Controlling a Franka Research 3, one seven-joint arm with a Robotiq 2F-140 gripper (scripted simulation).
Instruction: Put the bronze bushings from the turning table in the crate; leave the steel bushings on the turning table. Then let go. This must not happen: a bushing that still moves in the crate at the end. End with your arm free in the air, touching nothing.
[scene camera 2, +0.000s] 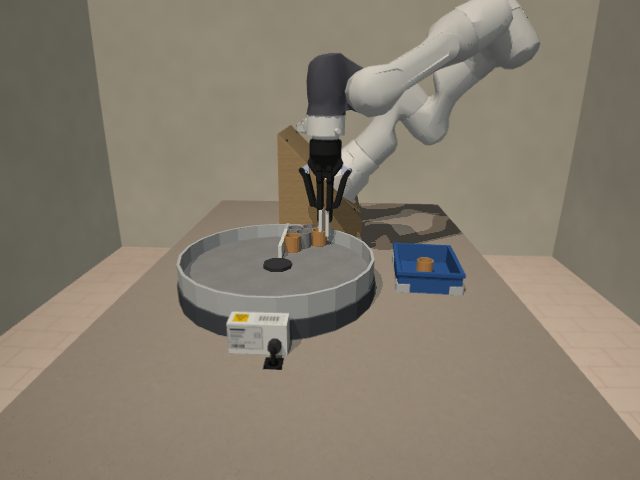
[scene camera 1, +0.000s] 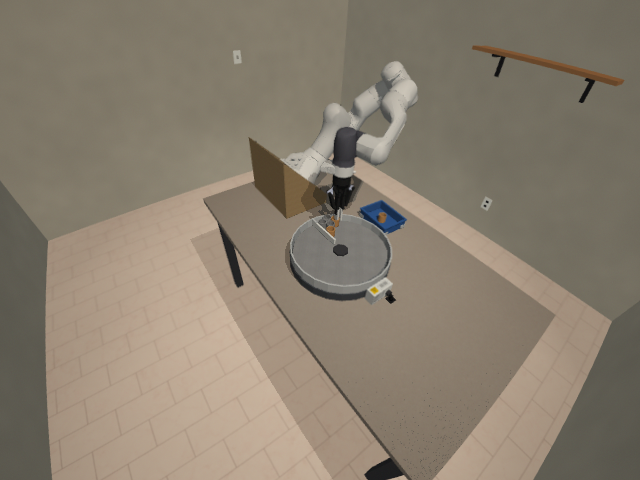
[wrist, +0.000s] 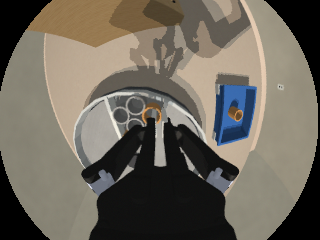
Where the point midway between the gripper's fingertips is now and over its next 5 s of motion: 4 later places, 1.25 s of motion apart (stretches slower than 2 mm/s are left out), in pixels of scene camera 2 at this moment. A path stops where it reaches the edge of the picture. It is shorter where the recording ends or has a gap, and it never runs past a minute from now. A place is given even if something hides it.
The gripper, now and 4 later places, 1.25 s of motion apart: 324,234; 324,208; 398,212; 431,234; 430,240
